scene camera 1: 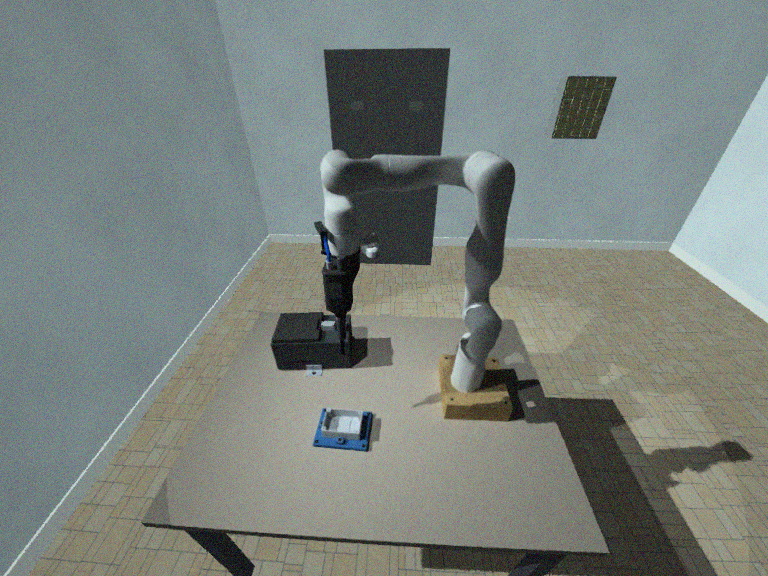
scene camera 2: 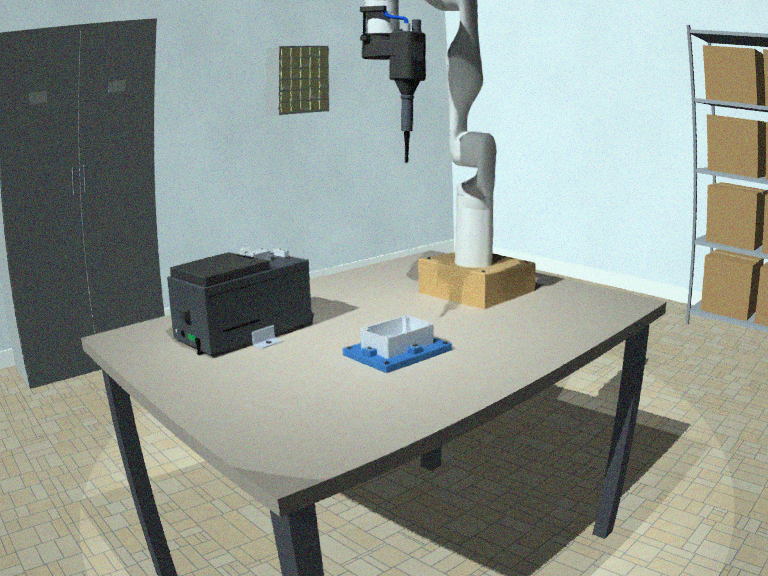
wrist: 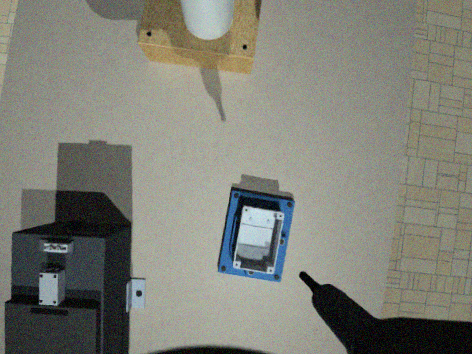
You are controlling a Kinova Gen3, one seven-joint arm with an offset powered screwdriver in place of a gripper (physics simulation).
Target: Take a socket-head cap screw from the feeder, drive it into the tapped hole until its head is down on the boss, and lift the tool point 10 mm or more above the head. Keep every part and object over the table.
Note:
I see a blue fixture plate (scene camera 2: 356, 353) and a black feeder (scene camera 2: 285, 302).
The blue fixture plate also shows in scene camera 1 (scene camera 1: 355, 445) and in the wrist view (wrist: 244, 198). The black feeder is seen too in scene camera 1 (scene camera 1: 329, 357).

